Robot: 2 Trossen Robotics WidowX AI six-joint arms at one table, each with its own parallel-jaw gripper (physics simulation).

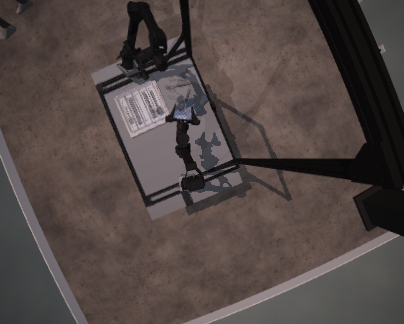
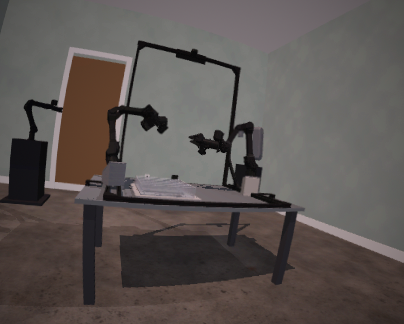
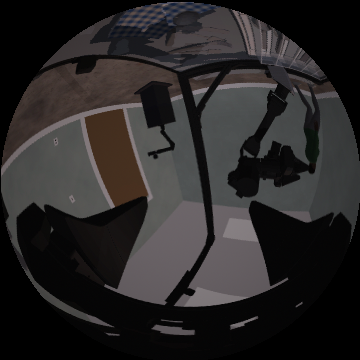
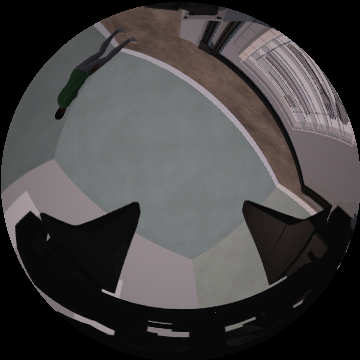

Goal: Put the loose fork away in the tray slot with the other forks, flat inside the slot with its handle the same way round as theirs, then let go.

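The tray [image 1: 150,128] [image 2: 167,195] [image 4: 320,134] has long narrow slots with cutlery in them. The slot with forks cannot be told for certain. Thin loose pieces [image 1: 176,86] [image 3: 210,46] lie on the table beside the tray; which one is the loose fork is too small and dim to tell. My left gripper [image 1: 183,107] [image 2: 193,143] [image 3: 200,204] is open and empty, raised above the table near a blue checked cloth [image 1: 184,115] [image 3: 165,15]. My right gripper [image 2: 164,126] [image 4: 192,207] is open and empty, high above the table on the tray's side.
A dark rounded thing [image 1: 181,103] [image 3: 186,19] lies by the cloth. A black frame post [image 1: 185,30] [image 2: 234,105] [image 3: 200,145] rises at the table's edge. Black rails run along the table [image 2: 190,202]. A person [image 3: 312,140] [image 4: 75,87] stands off the table.
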